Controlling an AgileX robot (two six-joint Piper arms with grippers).
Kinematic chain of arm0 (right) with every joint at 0, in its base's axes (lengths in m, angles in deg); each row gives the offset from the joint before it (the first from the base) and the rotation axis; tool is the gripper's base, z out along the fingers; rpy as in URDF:
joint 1: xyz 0 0 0.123 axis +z
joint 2: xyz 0 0 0 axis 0.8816 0.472 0
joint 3: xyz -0.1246 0.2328 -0.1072 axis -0.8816 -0.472 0
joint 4: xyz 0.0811 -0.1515 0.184 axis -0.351 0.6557 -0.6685
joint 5: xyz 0 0 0 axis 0.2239 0.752 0.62
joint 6: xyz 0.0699 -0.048 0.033 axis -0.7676 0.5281 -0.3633
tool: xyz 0 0 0 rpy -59.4 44.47 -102.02
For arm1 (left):
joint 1: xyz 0 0 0.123 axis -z
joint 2: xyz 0 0 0 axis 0.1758 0.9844 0
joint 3: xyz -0.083 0.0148 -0.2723 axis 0.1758 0.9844 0
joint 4: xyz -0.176 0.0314 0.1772 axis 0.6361 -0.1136 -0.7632
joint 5: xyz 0 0 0 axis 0.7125 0.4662 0.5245
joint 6: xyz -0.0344 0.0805 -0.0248 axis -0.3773 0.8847 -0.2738
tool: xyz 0 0 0 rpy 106.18 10.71 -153.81
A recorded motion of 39 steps. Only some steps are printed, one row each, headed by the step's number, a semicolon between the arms.
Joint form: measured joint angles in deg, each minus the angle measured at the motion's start. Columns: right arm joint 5, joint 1, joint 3, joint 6, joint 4, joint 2; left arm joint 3, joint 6, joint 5, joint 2, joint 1, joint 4.
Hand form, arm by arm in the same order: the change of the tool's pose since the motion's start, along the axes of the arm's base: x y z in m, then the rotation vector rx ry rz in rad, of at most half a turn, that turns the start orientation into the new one. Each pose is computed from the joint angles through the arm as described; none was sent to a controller.
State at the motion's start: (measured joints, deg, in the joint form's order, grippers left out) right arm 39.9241 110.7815 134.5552 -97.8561 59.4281 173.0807; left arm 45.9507 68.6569 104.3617 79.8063 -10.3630 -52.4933
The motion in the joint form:
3: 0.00 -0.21 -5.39 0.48 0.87 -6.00; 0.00 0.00 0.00 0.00 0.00 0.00
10: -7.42 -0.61 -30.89 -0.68 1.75 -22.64; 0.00 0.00 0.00 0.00 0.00 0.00
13: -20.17 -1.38 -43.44 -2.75 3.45 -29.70; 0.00 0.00 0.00 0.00 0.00 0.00
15: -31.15 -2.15 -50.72 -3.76 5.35 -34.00; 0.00 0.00 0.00 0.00 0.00 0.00
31: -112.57 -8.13 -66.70 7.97 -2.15 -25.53; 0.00 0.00 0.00 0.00 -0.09 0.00
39: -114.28 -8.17 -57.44 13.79 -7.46 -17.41; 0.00 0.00 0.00 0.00 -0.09 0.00
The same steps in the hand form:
3: -0.0077 -0.0137 0.0284 -0.0045 -0.0206 0.0030; 0.0000 0.0000 0.0000 0.0000 0.0000 0.0000
10: -0.0412 -0.0582 0.0488 -0.0276 -0.0102 -0.0126; 0.0000 0.0000 0.0000 0.0000 0.0000 0.0000
13: -0.0489 -0.0776 0.0499 0.0611 -0.1035 -0.0350; 0.0000 0.0000 0.0000 0.0000 0.0000 0.0000
15: -0.0507 -0.0890 0.0544 0.1535 -0.2097 -0.0338; 0.0000 0.0000 0.0000 0.0000 0.0000 0.0000
31: 0.0000 -0.0927 0.0111 0.8125 -0.9406 0.0038; 0.0000 0.0001 0.0000 0.0000 0.0000 0.0016
39: 0.0291 -0.0756 -0.0060 0.7929 -1.0193 -0.0373; 0.0000 0.0001 0.0000 0.0000 0.0000 0.0016

